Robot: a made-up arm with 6 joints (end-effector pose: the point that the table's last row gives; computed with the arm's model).
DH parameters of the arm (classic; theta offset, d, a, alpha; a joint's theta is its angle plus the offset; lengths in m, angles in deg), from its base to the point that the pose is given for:
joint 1: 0 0.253 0 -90
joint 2: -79.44 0 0.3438 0
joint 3: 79.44 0 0.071 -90
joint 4: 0 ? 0 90
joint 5: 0 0 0.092 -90
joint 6: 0 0.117 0 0
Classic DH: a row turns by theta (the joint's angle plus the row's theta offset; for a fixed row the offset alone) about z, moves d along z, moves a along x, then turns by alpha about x.
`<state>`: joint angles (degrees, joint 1 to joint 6).
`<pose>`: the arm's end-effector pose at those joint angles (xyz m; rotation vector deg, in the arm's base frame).
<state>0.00 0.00 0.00 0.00 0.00 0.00</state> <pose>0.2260 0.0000 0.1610 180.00 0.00 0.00</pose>
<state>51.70 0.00 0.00 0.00 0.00 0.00</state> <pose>0.1401 0.1774 0.1610 161.99 78.48 0.00</pose>
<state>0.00 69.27 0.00 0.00 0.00 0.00</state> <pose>-0.0061 0.0000 0.0091 148.10 0.00 -102.30</pose>
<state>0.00 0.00 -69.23 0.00 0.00 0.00</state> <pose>0.5229 0.0000 0.5909 148.14 0.00 102.25</pose>
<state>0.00 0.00 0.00 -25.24 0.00 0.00</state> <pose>0.2172 0.0392 0.1610 175.65 39.33 0.00</pose>
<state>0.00 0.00 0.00 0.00 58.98 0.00</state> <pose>0.0812 0.0000 0.1388 156.68 0.00 -88.61</pose>
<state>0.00 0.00 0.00 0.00 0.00 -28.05</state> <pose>0.2260 0.0000 0.1610 174.63 43.62 0.00</pose>
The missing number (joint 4, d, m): 0.313
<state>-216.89 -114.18 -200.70 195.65 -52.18 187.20</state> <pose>0.4608 -0.3961 0.0031 47.12 70.46 -25.19</pose>
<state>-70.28 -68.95 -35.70 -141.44 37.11 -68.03</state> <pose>0.0477 -0.1280 0.6166 39.06 42.29 -106.96</pose>
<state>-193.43 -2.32 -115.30 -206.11 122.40 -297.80</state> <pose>-0.2537 -0.0064 0.9260 -36.47 70.56 -113.08</pose>
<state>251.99 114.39 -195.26 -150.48 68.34 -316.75</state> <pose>-0.2637 -0.6919 0.1203 38.26 -22.30 -58.43</pose>
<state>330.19 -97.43 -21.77 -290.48 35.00 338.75</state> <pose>0.0166 -0.0184 0.5615 -92.67 26.70 -114.07</pose>
